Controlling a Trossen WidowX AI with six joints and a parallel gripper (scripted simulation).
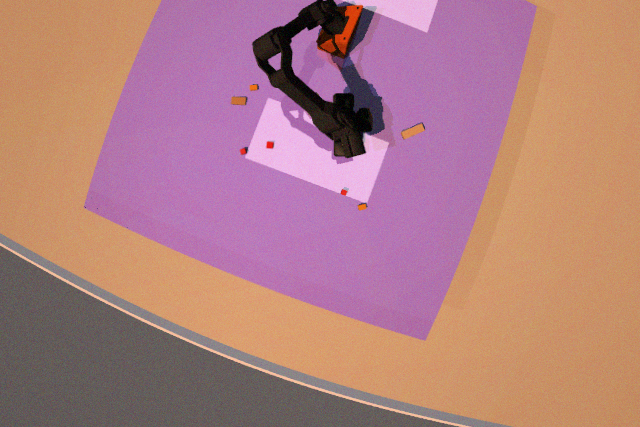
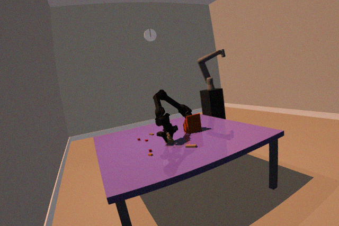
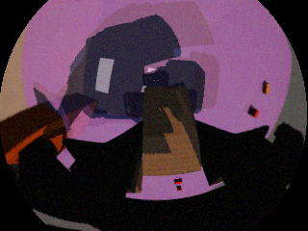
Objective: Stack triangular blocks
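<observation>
The tan triangular block is 1 cm above my gripper tip.
</observation>
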